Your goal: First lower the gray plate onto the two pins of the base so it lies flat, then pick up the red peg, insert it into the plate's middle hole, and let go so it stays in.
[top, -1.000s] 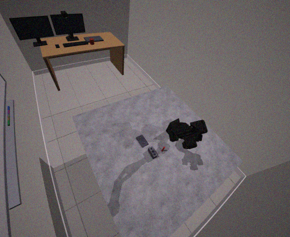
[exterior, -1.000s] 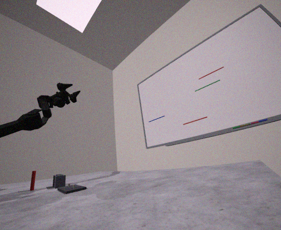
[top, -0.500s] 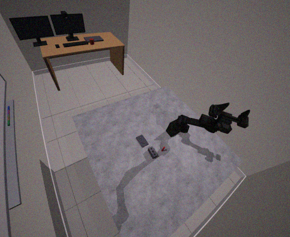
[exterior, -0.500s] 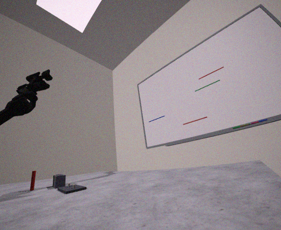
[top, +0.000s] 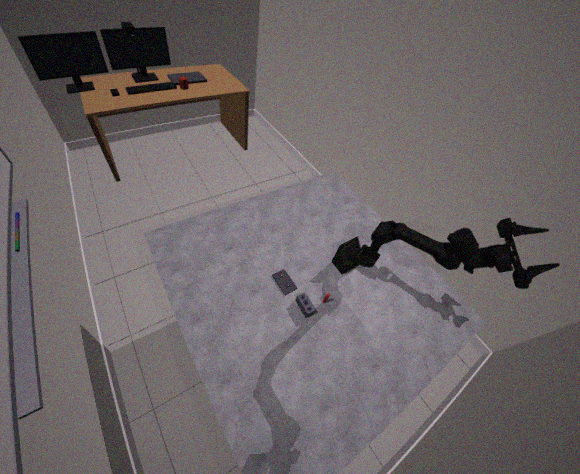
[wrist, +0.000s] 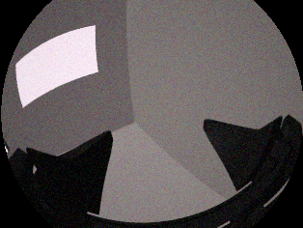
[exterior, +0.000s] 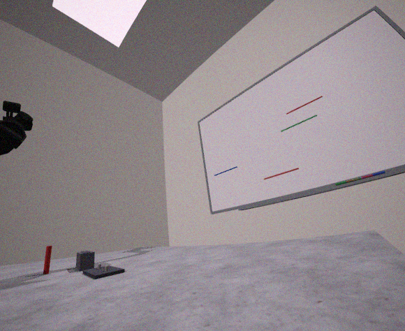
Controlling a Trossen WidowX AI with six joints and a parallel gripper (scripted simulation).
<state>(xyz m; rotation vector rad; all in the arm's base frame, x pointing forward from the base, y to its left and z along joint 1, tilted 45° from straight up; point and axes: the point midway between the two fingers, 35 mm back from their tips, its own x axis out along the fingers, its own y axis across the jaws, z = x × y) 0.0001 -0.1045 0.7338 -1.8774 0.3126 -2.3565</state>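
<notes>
My gripper tip is 350 mm short of the gray plate, 370 mm to the left of it and 690 mm above it. Also, from my gripper tip: dark base 360 mm ahead, 520 mm to the right, 710 mm below; then red peg 250 mm ahead, 340 mm to the right, 680 mm below.
</notes>
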